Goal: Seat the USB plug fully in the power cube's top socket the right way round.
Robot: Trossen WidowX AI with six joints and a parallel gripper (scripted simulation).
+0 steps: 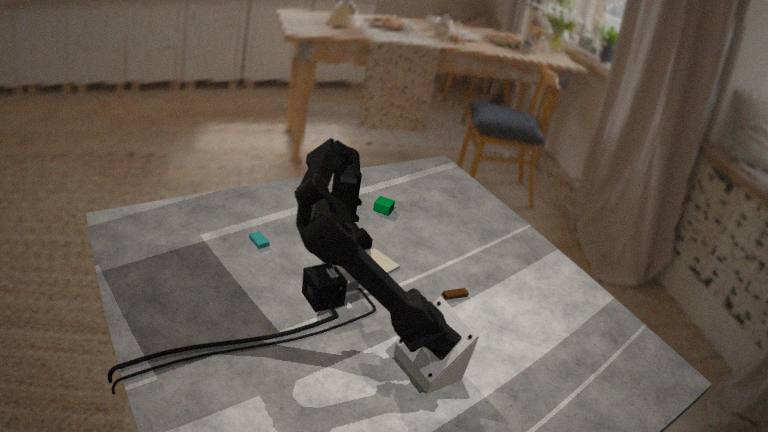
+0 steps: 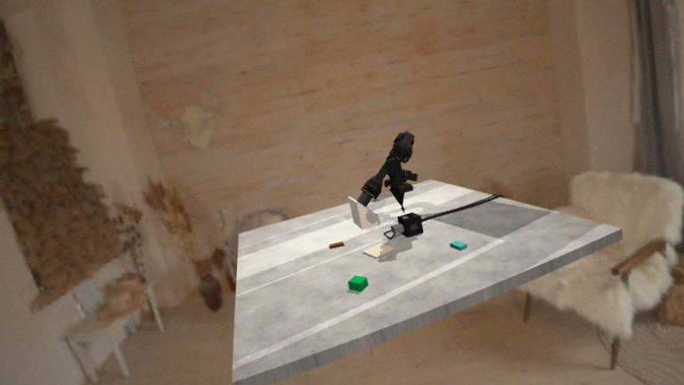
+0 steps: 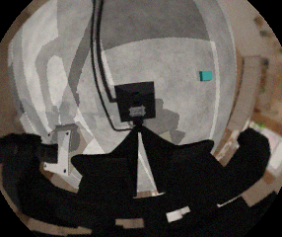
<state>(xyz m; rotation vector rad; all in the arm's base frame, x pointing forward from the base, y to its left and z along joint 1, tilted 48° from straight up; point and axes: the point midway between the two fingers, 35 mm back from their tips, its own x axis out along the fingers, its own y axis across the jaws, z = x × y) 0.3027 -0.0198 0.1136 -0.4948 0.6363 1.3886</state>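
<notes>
Now: gripper tip 20 mm above the dark USB plug. Also, from my gripper tip: brown block 120 mm behind, 290 mm to the right, 130 mm below; teal block 270 mm ahead, 70 mm to the left, 130 mm below; white card 70 mm ahead, 170 mm to the right, 130 mm below.
</notes>
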